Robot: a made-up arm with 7 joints. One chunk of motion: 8 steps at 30 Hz.
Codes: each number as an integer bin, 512 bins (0 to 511) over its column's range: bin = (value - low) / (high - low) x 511, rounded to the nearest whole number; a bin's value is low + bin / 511 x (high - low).
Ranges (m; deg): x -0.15..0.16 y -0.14..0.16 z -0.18..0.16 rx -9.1..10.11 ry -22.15..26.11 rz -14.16..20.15
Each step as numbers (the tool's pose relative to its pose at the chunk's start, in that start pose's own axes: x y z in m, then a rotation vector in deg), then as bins.
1 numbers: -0.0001 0.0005 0.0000 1.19 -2.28 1.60
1 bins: 247 239 271 274 210 235
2 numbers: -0.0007 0.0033 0.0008 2.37 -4.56 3.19
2 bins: 246 244 272 305 186 258
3 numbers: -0.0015 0.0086 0.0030 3.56 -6.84 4.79
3 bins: 245 253 275 337 162 282
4 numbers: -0.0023 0.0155 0.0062 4.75 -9.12 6.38
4 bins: 243 265 280 368 138 306
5 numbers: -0.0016 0.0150 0.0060 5.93 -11.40 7.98
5 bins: 245 264 280 400 114 330
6 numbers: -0.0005 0.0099 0.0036 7.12 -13.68 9.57
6 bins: 246 255 276 431 90 353
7 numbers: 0.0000 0.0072 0.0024 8.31 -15.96 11.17
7 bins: 247 251 274 463 66 377
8 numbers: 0.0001 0.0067 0.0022 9.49 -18.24 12.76
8 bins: 247 250 274 495 41 401
